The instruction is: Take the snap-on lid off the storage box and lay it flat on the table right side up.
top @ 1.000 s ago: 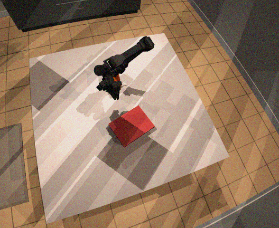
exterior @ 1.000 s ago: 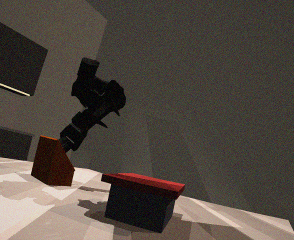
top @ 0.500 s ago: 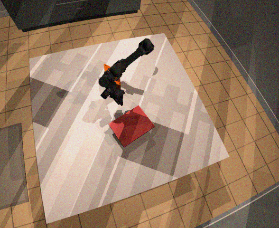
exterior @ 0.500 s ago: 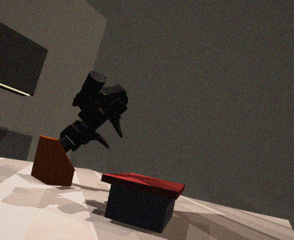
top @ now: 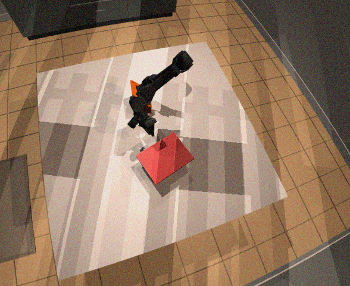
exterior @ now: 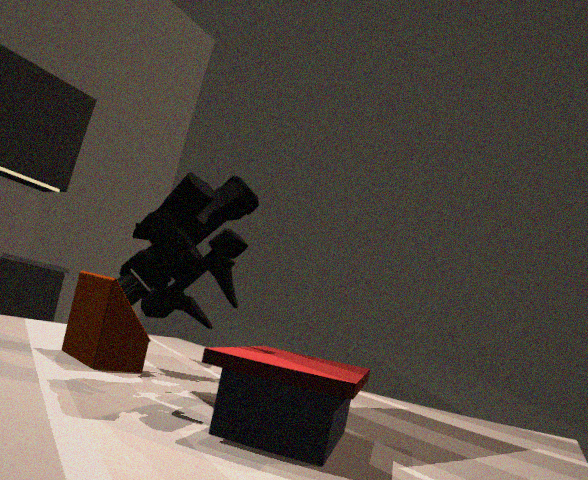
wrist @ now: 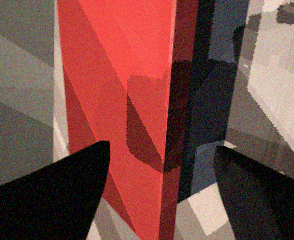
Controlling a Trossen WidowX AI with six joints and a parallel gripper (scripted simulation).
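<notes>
The red lid lies 12 cm ahead of my gripper tip, 4 cm to the left of it and 4 cm below it. The rest, counted from my gripper tip: storage box (12 cm ahead, 9 cm below, 4 cm to the left).
</notes>
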